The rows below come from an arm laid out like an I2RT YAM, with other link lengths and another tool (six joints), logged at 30 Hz.
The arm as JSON. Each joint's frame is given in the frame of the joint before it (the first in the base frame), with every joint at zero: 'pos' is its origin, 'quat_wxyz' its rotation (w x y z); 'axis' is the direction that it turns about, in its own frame. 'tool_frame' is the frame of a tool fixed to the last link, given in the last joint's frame.
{
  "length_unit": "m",
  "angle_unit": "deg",
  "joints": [
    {
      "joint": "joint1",
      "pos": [
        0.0,
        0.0,
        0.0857
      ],
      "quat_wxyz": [
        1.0,
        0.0,
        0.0,
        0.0
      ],
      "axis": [
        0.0,
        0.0,
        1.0
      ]
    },
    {
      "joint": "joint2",
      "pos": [
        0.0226,
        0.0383,
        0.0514
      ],
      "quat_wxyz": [
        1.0,
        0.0,
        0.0,
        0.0
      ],
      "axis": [
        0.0,
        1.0,
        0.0
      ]
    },
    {
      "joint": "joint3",
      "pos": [
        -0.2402,
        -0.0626,
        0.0
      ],
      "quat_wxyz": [
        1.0,
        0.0,
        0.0,
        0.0
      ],
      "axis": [
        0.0,
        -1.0,
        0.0
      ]
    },
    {
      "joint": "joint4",
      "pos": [
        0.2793,
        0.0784,
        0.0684
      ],
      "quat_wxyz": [
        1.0,
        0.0,
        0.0,
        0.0
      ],
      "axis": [
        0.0,
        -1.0,
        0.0
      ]
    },
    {
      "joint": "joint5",
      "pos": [
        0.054,
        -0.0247,
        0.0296
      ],
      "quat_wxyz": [
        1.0,
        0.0,
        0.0,
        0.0
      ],
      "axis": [
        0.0,
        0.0,
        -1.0
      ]
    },
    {
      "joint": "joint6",
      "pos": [
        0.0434,
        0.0,
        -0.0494
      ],
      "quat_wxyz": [
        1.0,
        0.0,
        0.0,
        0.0
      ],
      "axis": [
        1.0,
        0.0,
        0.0
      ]
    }
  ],
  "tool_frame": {
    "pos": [
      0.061,
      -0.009,
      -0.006
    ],
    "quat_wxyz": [
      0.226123,
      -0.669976,
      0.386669,
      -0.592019
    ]
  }
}
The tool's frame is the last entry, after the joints.
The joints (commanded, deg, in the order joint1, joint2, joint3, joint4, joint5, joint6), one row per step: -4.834, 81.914, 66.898, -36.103, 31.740, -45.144; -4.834, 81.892, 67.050, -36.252, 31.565, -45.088; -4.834, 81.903, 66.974, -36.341, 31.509, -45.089; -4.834, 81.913, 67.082, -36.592, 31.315, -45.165; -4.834, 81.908, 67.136, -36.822, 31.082, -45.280; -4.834, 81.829, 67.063, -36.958, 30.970, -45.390; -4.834, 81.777, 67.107, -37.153, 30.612, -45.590; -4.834, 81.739, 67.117, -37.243, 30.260, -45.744; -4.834, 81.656, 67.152, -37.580, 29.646, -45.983; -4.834, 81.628, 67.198, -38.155, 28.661, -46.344; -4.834, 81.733, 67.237, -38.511, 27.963, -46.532; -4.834, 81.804, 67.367, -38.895, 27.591, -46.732; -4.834, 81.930, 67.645, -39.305, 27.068, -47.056; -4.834, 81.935, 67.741, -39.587, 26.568, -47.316
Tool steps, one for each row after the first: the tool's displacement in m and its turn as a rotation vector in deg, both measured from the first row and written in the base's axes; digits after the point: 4 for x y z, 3 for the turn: 0.0001, 0.0002, 0.0007, 0.161, -0.068, 0.073; -0.0002, 0.0003, 0.0000, 0.219, 0.104, 0.108; -0.0003, 0.0006, 0.0002, 0.346, 0.287, 0.280; -0.0004, 0.0010, 0.0001, 0.486, 0.507, 0.502; -0.0009, 0.0012, -0.0002, 0.531, 0.691, 0.644; -0.0010, 0.0018, -0.0002, 0.721, 0.877, 1.001; -0.0009, 0.0023, -0.0003, 0.924, 0.981, 1.324; -0.0012, 0.0032, -0.0005, 1.306, 1.288, 1.866; -0.0016, 0.0048, -0.0016, 1.949, 1.912, 2.718; -0.0015, 0.0058, -0.0029, 2.448, 2.380, 3.272; -0.0016, 0.0064, -0.0033, 2.678, 2.782, 3.633; -0.0012, 0.0072, -0.0031, 2.959, 3.170, 4.173; -0.0012, 0.0080, -0.0033, 3.247, 3.457, 4.657
